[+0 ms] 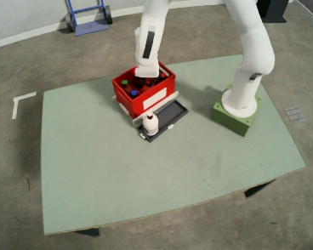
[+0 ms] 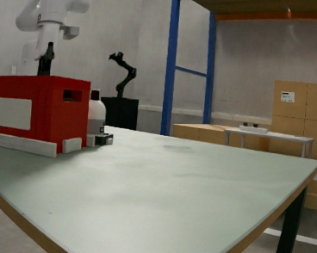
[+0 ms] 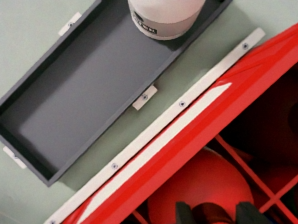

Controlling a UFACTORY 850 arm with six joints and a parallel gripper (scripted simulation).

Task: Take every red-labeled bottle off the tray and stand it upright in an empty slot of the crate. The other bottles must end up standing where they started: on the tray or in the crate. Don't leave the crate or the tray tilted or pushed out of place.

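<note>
My gripper is now 70 mm above the red-capped bottle. Also, from my hand: white bottle: 20 mm ahead, 180 mm to the left, 90 mm below; red crate: 20 mm ahead, 40 mm to the right, 90 mm below; dark grey tray: 50 mm behind, 130 mm to the left, 170 mm below.
</note>
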